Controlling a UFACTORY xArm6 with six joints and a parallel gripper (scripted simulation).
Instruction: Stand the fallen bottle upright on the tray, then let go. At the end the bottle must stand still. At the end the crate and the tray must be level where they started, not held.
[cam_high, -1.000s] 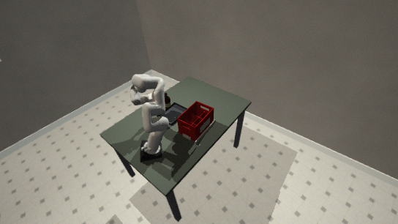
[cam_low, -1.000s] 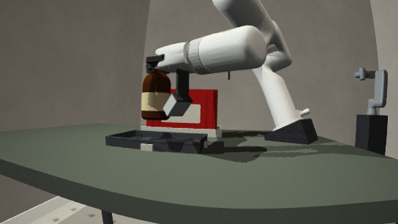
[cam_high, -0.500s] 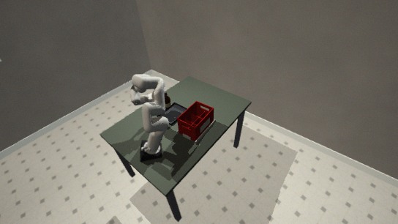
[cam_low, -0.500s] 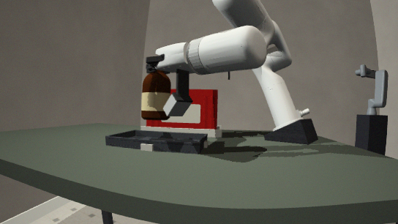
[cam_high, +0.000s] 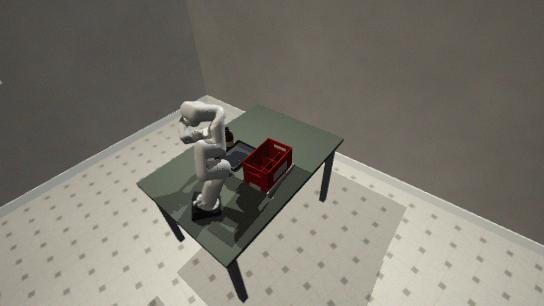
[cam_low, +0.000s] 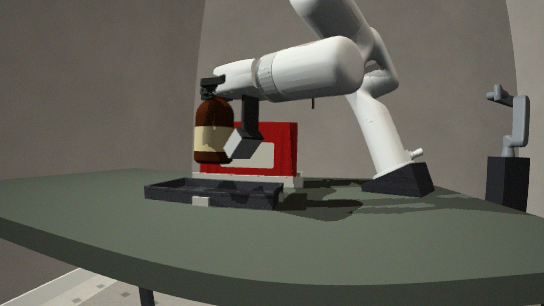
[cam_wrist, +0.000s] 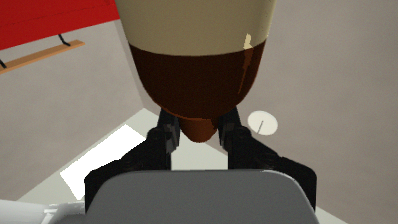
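My gripper is now 50 mm above the brown bottle. Round my hand: dark tray (190 mm below, 50 mm to the right, 10 mm ahead); then crate (350 mm to the right, 120 mm below, 20 mm ahead).
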